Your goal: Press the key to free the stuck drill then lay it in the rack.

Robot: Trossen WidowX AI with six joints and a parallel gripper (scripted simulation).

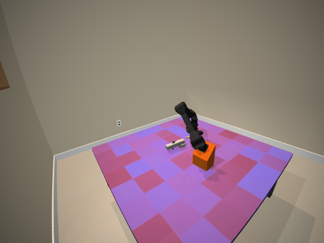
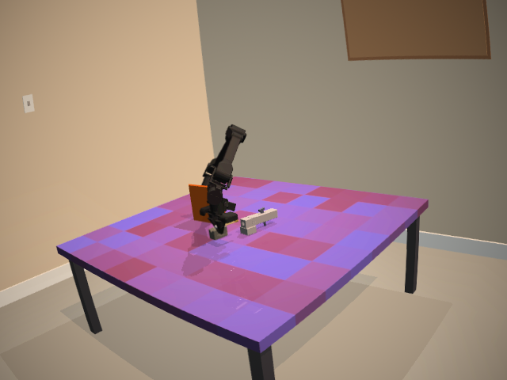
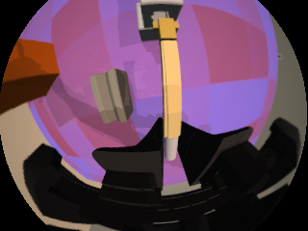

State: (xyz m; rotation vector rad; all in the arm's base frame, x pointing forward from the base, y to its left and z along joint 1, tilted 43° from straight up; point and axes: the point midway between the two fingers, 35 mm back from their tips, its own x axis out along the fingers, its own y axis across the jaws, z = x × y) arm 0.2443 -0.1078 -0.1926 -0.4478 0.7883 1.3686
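The drill lies 40 mm to the left of my gripper tip, 30 mm above it and 10 mm ahead of it. The rest, counted from my gripper tip: grey rack block 60 mm behind, 50 mm to the left, 20 mm below; dark key 220 mm to the left, 60 mm ahead, 10 mm above; fixture block 200 mm to the left, 50 mm ahead.
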